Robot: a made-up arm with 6 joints.
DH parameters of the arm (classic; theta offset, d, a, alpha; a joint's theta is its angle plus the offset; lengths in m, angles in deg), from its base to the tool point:
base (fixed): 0 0.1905 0 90
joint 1: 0 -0.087 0.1 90
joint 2: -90 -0.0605 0.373 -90
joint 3: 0 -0.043 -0.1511 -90
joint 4: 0 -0.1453 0.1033 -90
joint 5: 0 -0.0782 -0.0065 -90
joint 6: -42.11 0 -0.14 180
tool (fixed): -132.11 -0.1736 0 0
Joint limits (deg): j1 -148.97..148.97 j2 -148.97..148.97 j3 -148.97..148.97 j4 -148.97..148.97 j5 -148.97..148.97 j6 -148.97..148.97
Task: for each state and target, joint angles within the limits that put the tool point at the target. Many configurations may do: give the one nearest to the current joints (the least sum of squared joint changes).
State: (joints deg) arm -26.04 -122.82 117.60 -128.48 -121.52 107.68
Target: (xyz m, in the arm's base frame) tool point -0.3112 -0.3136 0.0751
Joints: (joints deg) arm -11.55 -148.97 124.52 -146.87 -148.36 129.68
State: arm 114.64 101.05 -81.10 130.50 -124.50 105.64
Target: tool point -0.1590 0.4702 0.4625
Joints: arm 82.45 79.89 -75.56 90.57 -129.48 83.43
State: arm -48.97 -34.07 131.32 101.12 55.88 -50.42
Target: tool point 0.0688 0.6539 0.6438
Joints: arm -72.10 -21.58 137.23 145.18 19.23 -90.09
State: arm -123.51 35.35 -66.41 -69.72 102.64 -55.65
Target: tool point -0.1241 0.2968 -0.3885
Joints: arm -148.73 52.87 -98.51 -62.12 116.19 -45.05
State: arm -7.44 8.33 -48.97 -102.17 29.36 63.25
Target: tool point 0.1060 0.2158 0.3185
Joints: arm -33.67 26.47 -75.20 -92.33 21.01 62.66
